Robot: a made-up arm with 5 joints.
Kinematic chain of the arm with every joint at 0, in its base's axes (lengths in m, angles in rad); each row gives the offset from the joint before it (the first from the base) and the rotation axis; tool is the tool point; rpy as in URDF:
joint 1: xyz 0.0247 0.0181 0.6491 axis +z
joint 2: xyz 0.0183 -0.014 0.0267 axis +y
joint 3: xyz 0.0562 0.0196 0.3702 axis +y
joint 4: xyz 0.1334 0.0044 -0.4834 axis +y
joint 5: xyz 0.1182 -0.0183 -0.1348 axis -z
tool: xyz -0.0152 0.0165 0.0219 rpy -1.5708 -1.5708 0
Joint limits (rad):
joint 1: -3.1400..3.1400
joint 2: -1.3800..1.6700
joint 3: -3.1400..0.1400
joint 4: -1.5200..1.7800
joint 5: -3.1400..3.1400
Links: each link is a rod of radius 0.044 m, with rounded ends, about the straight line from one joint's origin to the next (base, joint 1, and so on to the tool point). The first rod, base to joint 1, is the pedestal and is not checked.
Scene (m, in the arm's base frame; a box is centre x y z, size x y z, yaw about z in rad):
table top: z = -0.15
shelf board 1: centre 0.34 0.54 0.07 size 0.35 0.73 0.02 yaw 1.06
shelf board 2: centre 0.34 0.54 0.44 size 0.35 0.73 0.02 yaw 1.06
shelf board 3: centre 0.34 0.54 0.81 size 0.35 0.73 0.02 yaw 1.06
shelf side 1: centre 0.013 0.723 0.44 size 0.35 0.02 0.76 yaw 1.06
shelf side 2: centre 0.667 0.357 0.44 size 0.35 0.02 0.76 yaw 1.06
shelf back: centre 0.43 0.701 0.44 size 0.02 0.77 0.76 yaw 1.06
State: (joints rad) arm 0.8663 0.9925 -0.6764 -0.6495 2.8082
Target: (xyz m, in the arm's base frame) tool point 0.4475 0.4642 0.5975
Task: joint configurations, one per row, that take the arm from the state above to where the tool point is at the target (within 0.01 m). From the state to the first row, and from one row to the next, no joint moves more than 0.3 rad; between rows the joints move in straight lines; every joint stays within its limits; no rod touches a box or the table.
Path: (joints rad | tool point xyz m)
1: 0.8005 0.9835 -0.4912 -0.6817 2.8150 | 0.3193 0.2943 0.2602
2: 0.7347 0.9745 -0.3060 -0.7138 2.8218 | 0.2632 0.2077 0.2686
3: 0.7096 0.7101 -0.1990 -0.9000 2.8180 | 0.3046 0.2333 0.3808
4: 0.6846 0.4456 -0.0921 -1.0861 2.8142 | 0.3190 0.2338 0.4942
5: 0.6595 0.1812 0.0148 -1.2722 2.8104 | 0.3065 0.2126 0.5975
6: 0.7206 0.2743 -0.2024 -1.1474 2.8084 | 0.3647 0.2915 0.5929
7: 0.7817 0.3675 -0.4197 -1.0227 2.8064 | 0.4121 0.3761 0.5929
8: 0.8429 0.4606 -0.6369 -0.8979 2.8043 | 0.4475 0.4642 0.5975

